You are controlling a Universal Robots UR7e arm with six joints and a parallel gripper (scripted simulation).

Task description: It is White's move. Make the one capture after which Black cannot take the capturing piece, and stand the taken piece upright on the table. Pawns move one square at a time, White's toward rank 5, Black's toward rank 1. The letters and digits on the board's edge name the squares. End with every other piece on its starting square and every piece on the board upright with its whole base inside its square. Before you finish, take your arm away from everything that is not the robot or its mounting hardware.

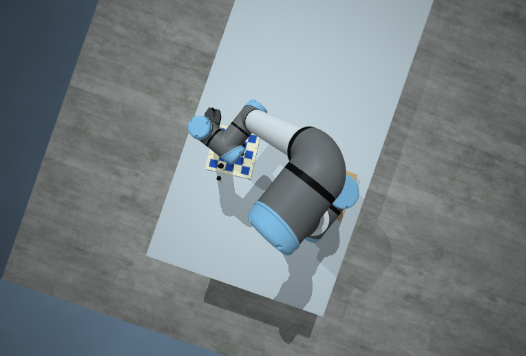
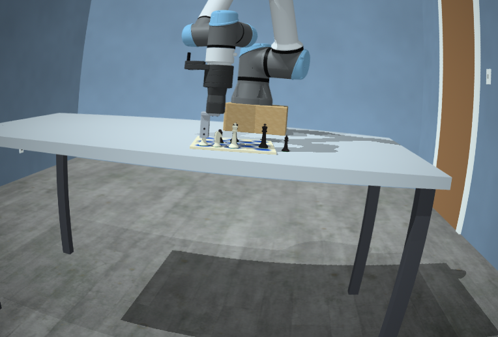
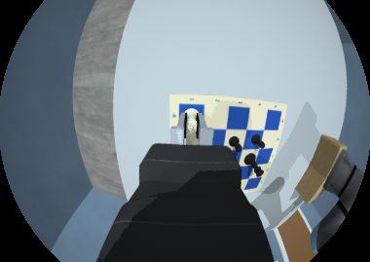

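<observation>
Right now my hand is 1 cm above the white pawn-like piece. The rest, counted from my hand: tall black piece: 14 cm to the left, 8 cm behind, 1 cm below.
</observation>
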